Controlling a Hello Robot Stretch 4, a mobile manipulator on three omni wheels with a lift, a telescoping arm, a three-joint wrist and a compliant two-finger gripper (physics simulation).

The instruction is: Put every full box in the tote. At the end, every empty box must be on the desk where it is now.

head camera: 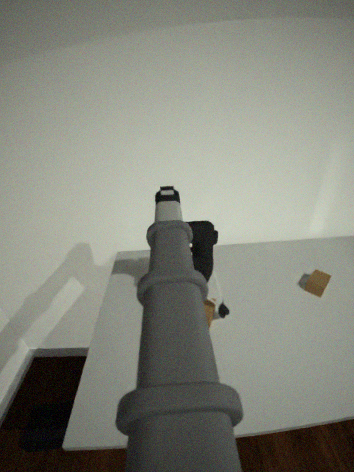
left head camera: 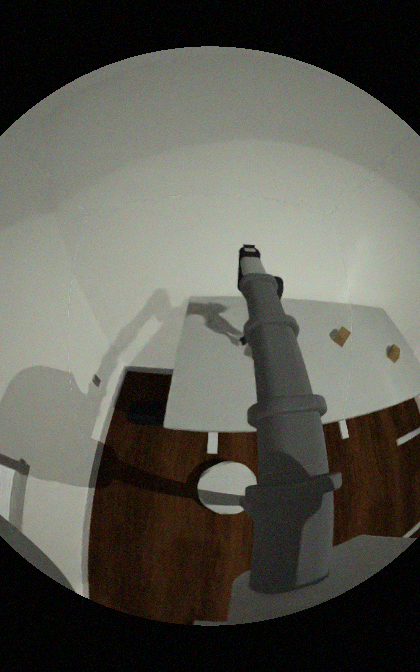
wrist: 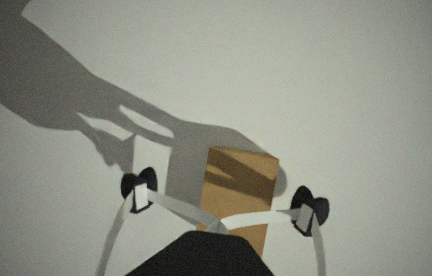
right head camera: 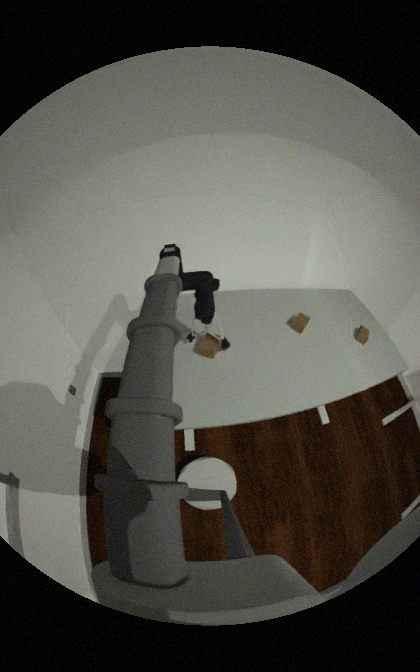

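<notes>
A tan box (head camera: 208, 314) (right head camera: 209, 346) (wrist: 240, 182) is on the white desk (head camera: 280, 360) (left head camera: 210, 380) (right head camera: 280, 370) (wrist: 375, 100), partly hidden by the arm in the head camera view. My gripper (right head camera: 207, 340) (wrist: 223, 192) is open, its fingertips apart on either side of this box; no contact shows. A second tan box (head camera: 318, 283) (left head camera: 342, 336) (right head camera: 300, 323) stands farther right. A third tan box (left head camera: 394, 353) (right head camera: 362, 334) is near the right end. Whether the boxes are full or empty cannot be told. A dark object (head camera: 45, 425) (left head camera: 145, 412), possibly the tote, is on the floor left of the desk.
A round white object (left head camera: 226, 487) (right head camera: 207, 477) is on the wooden floor in front of the desk. Walls stand behind the desk and to the left. The grey telescoping arm (head camera: 175, 340) (left head camera: 282, 370) (right head camera: 150, 365) crosses above the desk and hides part of it.
</notes>
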